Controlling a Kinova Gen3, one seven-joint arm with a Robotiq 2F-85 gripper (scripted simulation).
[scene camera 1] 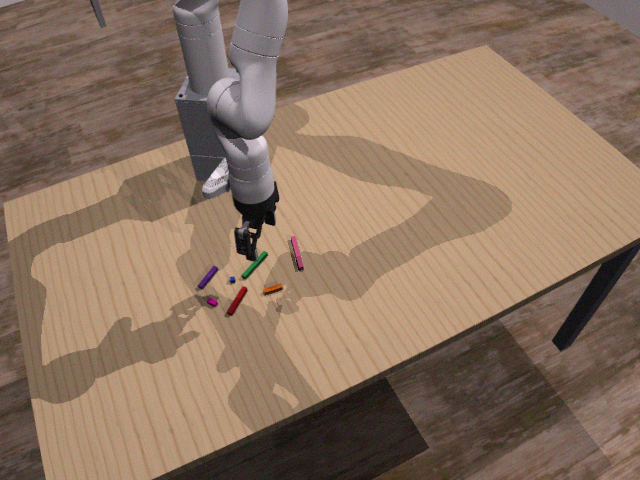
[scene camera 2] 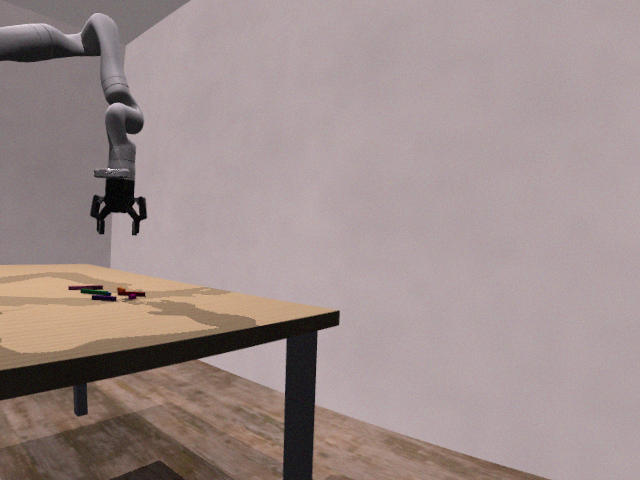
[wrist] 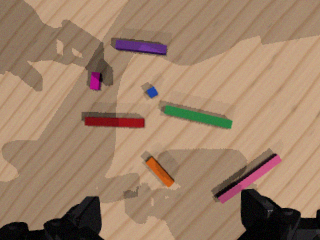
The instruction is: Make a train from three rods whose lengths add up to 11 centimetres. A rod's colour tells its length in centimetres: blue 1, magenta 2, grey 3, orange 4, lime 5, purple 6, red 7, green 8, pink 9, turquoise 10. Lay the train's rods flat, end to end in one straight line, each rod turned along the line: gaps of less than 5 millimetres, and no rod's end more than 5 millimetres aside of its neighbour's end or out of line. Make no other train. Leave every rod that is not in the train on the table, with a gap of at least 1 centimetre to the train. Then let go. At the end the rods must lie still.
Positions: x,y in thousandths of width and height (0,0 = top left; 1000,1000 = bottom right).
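My gripper shows in the wrist view (533,873), in scene camera 1 (409,503) and in scene camera 2 (184,489).
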